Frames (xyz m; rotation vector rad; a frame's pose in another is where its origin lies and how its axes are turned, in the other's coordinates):
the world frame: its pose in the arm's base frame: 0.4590 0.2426 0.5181 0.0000 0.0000 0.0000
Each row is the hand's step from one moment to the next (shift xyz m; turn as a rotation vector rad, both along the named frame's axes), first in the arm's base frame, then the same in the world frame.
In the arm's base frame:
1: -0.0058 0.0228 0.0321 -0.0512 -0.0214 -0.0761
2: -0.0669 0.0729 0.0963 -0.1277 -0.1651 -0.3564
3: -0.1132 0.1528 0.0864 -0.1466 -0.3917 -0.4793
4: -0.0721 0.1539 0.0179 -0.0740 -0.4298 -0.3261
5: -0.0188 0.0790 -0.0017 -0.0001 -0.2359 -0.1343
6: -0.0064 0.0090 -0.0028 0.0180 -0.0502 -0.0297
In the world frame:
1: -0.0058 0.0228 0.0321 -0.0512 -0.0214 -0.0761
2: -0.0669 0.0729 0.0963 -0.1277 -0.1651 -0.3564
3: -0.1132 0.1528 0.0864 -0.1466 -0.3917 -0.4793
4: -0.0721 0.1539 0.0179 -0.0740 -0.4298 -0.3261
5: -0.0188 0.0790 -0.0017 -0.0001 -0.2359 -0.1343
6: -0.0064 0.0090 -0.0028 0.0180 -0.0502 -0.0297

